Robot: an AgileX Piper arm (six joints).
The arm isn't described. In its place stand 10 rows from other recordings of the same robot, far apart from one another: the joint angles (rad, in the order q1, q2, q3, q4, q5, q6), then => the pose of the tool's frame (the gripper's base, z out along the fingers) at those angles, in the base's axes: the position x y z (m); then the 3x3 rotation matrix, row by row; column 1 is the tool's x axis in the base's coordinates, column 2 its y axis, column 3 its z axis.
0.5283 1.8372 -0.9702 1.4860 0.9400 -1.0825 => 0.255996 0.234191 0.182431; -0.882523 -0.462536 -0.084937; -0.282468 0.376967 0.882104; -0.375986 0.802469 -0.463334
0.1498 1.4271 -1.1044 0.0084 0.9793 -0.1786 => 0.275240 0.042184 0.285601; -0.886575 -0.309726 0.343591; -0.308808 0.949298 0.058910; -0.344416 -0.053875 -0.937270
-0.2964 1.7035 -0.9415 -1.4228 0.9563 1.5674 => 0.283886 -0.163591 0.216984; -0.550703 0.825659 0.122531; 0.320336 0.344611 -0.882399; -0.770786 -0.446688 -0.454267
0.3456 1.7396 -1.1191 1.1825 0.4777 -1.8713 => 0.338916 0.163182 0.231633; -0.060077 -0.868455 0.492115; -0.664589 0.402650 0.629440; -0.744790 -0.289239 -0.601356
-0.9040 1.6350 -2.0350 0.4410 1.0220 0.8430 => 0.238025 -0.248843 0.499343; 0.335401 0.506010 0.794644; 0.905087 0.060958 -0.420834; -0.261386 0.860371 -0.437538
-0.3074 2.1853 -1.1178 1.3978 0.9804 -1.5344 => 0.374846 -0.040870 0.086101; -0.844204 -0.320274 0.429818; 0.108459 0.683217 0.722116; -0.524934 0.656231 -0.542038
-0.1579 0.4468 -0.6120 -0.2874 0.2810 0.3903 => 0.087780 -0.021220 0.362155; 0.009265 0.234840 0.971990; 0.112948 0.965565 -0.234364; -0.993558 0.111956 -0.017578
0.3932 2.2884 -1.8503 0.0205 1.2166 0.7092 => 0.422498 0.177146 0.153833; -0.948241 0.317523 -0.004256; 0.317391 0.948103 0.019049; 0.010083 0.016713 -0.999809
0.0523 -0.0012 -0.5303 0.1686 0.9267 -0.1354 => -0.005442 0.011942 0.297870; -0.289994 -0.189605 0.938058; -0.048460 0.981830 0.183471; -0.955801 0.007748 -0.293913
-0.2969 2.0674 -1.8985 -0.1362 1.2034 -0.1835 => 0.423035 -0.141483 0.267812; -0.966812 0.104592 0.233101; 0.056590 0.977369 -0.203831; -0.249145 -0.183875 -0.950851
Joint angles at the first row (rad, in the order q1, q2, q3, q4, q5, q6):
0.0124, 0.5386, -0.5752, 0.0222, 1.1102, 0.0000
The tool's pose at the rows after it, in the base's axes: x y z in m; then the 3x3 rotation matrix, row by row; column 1 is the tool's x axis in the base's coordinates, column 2 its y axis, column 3 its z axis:
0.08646 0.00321 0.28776; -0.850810 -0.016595 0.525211; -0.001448 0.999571 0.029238; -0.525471 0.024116 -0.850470
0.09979 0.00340 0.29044; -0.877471 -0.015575 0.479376; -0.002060 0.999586 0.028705; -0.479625 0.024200 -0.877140
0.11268 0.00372 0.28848; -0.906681 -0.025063 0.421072; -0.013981 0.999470 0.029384; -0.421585 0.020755 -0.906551
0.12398 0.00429 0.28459; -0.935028 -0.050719 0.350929; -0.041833 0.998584 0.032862; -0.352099 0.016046 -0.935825
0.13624 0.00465 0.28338; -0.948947 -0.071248 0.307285; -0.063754 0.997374 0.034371; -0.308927 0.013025 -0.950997
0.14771 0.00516 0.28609; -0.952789 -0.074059 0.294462; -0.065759 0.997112 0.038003; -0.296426 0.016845 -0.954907
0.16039 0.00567 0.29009; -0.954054 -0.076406 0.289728; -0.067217 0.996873 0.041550; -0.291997 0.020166 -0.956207
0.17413 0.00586 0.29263; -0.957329 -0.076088 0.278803; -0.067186 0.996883 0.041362; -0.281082 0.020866 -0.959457
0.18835 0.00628 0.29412; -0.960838 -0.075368 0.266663; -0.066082 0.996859 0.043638; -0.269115 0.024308 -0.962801
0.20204 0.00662 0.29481; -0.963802 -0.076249 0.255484; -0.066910 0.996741 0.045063; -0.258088 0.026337 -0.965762
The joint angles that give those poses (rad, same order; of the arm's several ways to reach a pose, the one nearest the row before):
0.0142, 0.6145, -0.6308, 0.0242, 1.1209, 0.0001
0.0140, 0.6922, -0.6662, 0.0243, 1.1317, -0.0001
0.0141, 0.7685, -0.6890, 0.0258, 1.1435, -0.0119
0.0141, 0.8413, -0.7083, 0.0304, 1.1660, -0.0406
0.0141, 0.9076, -0.7354, 0.0326, 1.1730, -0.0631
0.0141, 0.9583, -0.7706, 0.0368, 1.1710, -0.0667
0.0141, 1.0096, -0.8129, 0.0408, 1.1669, -0.0699
0.0141, 1.0660, -0.8559, 0.0408, 1.1649, -0.0699
0.0141, 1.1236, -0.8989, 0.0435, 1.1629, -0.0699
0.0141, 1.1781, -0.9399, 0.0452, 1.1610, -0.0714

